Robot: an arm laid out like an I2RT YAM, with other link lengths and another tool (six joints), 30 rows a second.
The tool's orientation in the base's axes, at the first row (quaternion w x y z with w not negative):
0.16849 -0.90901 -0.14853 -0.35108
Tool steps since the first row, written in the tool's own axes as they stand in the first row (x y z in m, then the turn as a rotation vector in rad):
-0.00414 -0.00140 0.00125 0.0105 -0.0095 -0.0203
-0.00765 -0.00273 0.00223 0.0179 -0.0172 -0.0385
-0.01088 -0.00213 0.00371 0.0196 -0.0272 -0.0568
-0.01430 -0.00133 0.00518 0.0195 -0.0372 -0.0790
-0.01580 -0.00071 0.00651 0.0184 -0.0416 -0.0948
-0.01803 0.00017 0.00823 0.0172 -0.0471 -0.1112
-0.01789 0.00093 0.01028 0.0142 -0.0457 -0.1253
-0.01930 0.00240 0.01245 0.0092 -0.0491 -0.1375
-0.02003 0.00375 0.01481 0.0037 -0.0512 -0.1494
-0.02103 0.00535 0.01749 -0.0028 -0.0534 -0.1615
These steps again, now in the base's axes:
-0.00275 0.00114 -0.00344 -0.0082 0.0018 0.0233
-0.00518 0.00221 -0.00627 -0.0166 0.0024 0.0426
-0.00636 0.00179 -0.00964 -0.0301 0.0041 0.0586
-0.00761 0.00115 -0.01318 -0.0471 0.0040 0.0760
-0.00765 0.00091 -0.01527 -0.0589 0.0013 0.0871
-0.00788 0.00049 -0.01818 -0.0715 -0.0007 0.0988
-0.00628 0.00067 -0.01966 -0.0814 -0.0082 0.1063
-0.00544 0.00003 -0.02244 -0.0934 -0.0109 0.1120
-0.00404 -0.00033 -0.02486 -0.1051 -0.0147 0.1170
-0.00255 -0.00082 -0.02774 -0.1177 -0.0187 0.1214

